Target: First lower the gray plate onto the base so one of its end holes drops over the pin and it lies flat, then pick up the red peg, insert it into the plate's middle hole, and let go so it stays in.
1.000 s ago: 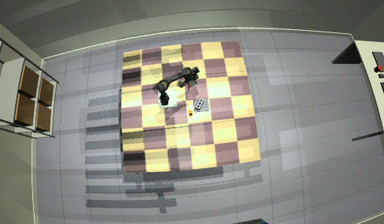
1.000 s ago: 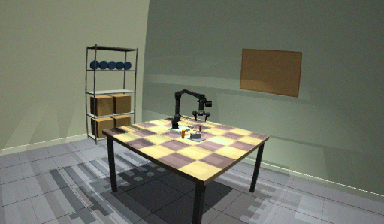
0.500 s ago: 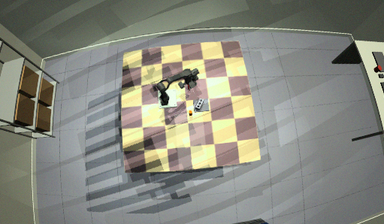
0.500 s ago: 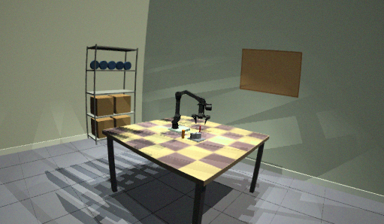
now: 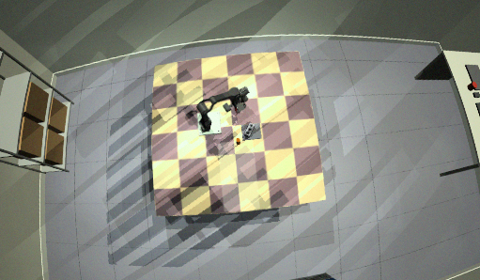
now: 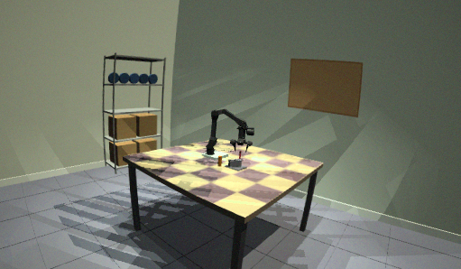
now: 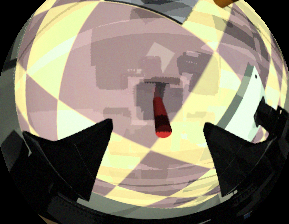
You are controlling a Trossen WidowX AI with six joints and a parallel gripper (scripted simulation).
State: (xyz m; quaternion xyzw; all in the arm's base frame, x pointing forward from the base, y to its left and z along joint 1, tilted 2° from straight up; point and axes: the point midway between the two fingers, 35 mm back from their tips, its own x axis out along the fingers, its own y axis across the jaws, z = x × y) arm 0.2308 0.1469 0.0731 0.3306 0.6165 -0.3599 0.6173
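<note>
My gripper tip is 3 cm above the red peg. From my gripper tip the other things lie so: small orange cylinder (1 cm ahead, 26 cm to the right, 3 cm below); then gray plate (10 cm ahead, 17 cm to the right, 2 cm below); then gray base (11 cm ahead, 16 cm to the right, 6 cm below).
</note>
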